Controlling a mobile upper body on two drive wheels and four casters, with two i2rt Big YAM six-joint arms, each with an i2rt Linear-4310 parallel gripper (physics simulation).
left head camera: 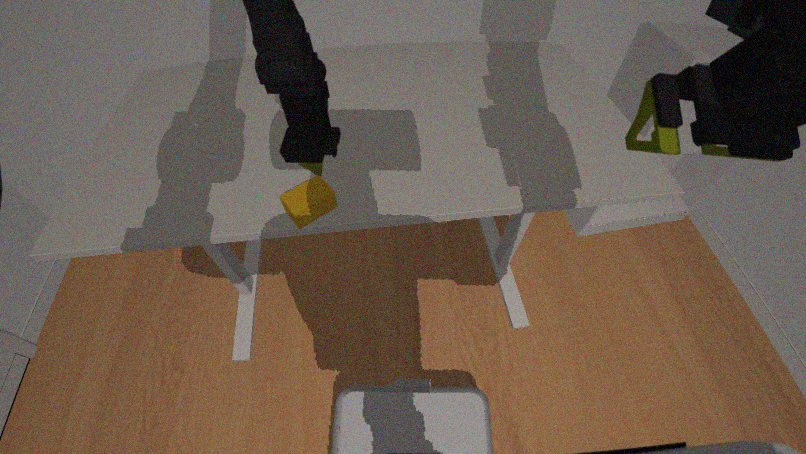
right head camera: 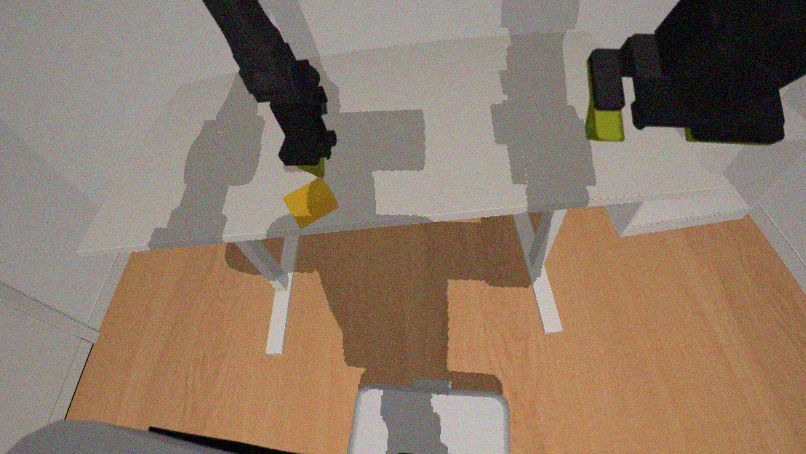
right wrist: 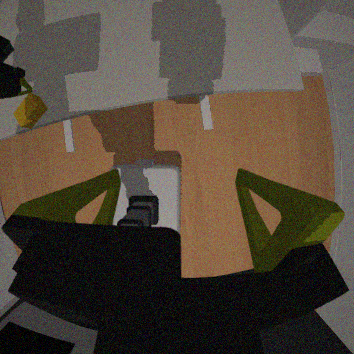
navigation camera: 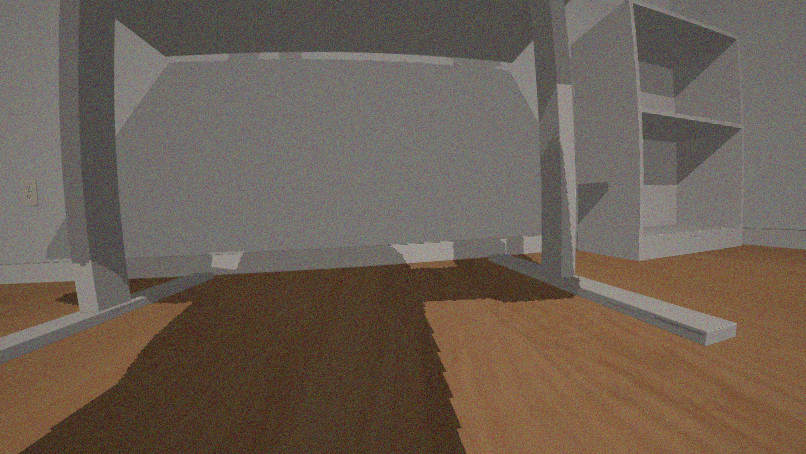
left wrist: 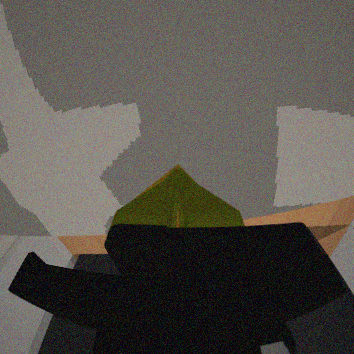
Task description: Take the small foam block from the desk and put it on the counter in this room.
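The small yellow foam block sits tilted on the white desk, close to its front edge. It also shows in the right head view and far left in the right wrist view. My left gripper is shut with its fingertips pressed together, just behind the block and touching or nearly touching its top corner, with nothing between the fingers. In the left wrist view the closed fingers hide the block almost fully. My right gripper is open and empty, held high at the right past the desk's end.
The desk stands on two white legs with long feet on the wood floor. A white bookshelf stands to the right of the desk. My own base is in front of the desk.
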